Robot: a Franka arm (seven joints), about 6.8 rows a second.
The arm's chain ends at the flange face. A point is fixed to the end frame.
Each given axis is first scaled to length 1.
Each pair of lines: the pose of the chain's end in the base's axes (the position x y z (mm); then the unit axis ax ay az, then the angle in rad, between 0 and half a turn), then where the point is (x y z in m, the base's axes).
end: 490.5 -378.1 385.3 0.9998 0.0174 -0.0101 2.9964
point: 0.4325 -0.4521 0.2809
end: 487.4 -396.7 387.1 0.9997 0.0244 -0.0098 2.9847
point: 0.4305 -0.4727 0.2836
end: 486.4 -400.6 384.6 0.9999 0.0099 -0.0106 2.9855
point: 0.4274 -0.4749 0.2810
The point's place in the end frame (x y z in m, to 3 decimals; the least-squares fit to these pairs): -0.058 0.056 0.115
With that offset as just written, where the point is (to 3 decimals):
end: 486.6 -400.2 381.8 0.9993 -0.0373 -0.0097 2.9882
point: 0.422 -0.468 0.278
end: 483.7 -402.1 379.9 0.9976 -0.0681 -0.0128 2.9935
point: 0.415 -0.466 0.275
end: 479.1 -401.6 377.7 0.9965 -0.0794 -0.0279 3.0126
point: 0.406 -0.461 0.274
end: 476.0 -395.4 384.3 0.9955 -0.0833 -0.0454 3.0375
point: 0.399 -0.451 0.281
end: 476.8 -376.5 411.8 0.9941 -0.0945 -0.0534 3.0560
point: 0.397 -0.429 0.309
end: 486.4 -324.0 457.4 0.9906 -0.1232 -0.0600 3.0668
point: 0.402 -0.371 0.355
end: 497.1 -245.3 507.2 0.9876 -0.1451 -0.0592 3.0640
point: 0.411 -0.289 0.405
